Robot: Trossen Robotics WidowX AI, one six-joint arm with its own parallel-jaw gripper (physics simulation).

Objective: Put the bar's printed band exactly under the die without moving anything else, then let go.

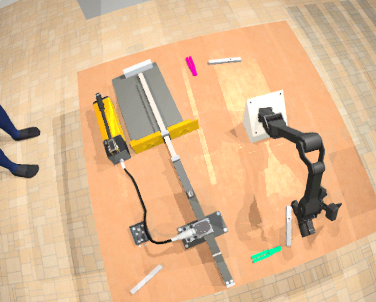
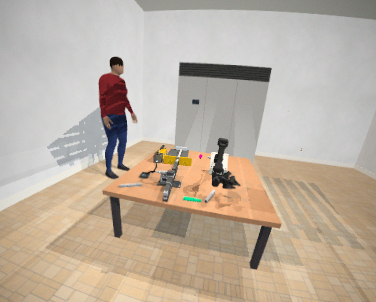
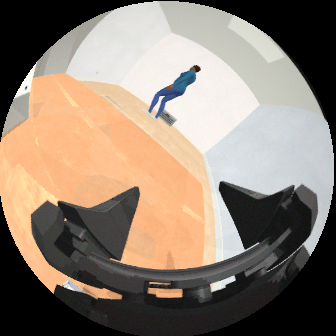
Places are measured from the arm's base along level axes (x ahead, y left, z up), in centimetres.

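Pixels of known places: gripper, fingertip midpoint: point(image 1: 334, 199) point(image 2: 238, 187) point(image 3: 180, 187); arm's base at its link origin: point(image 1: 265, 114).
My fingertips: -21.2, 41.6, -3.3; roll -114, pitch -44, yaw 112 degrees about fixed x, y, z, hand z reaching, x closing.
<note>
Ahead of a thing's pixels: the offset from my fingertips to its top centre, as dx, dy, dz. "spot": to the spot under its first point.
A pale bar {+19.7, +5.6, -8.6} point(image 1: 288, 231) point(image 2: 210, 196) lies near the table's front right edge, close to the gripper. A second pale bar {+83.0, +17.2, -8.6} point(image 1: 146, 279) point(image 2: 130, 185) lies at the front left, and a third bar {+29.0, -83.3, -8.6} point(image 1: 224, 61) lies at the back. I cannot make out a printed band on these bars. A grey press head {spot: +56.1, -0.1, +1.4} point(image 1: 202, 228) sits over the long dark rail {spot: +51.0, +18.2, -3.0} point(image 1: 223, 271) point(image 2: 166, 193); its die is too small to tell. A thin pale line crosses the rail in front of the head. My gripper point(image 1: 322, 222) point(image 2: 227, 184) point(image 3: 180, 187) is open and empty, above the table to the right of the nearest bar.
A green tool {+31.5, +15.1, -9.4} point(image 1: 266, 254) point(image 2: 192, 199) lies left of the right bar. A yellow pump {spot: +91.1, -57.4, -2.2} point(image 1: 107, 117) has a black hose {spot: +80.4, -19.8, -9.5} point(image 1: 142, 195) running to the head. A yellow fence point(image 1: 187, 128) point(image 2: 172, 160) crosses the rail. A magenta tool {+47.0, -83.5, -9.4} point(image 1: 191, 66) point(image 2: 200, 156) lies at the back.
</note>
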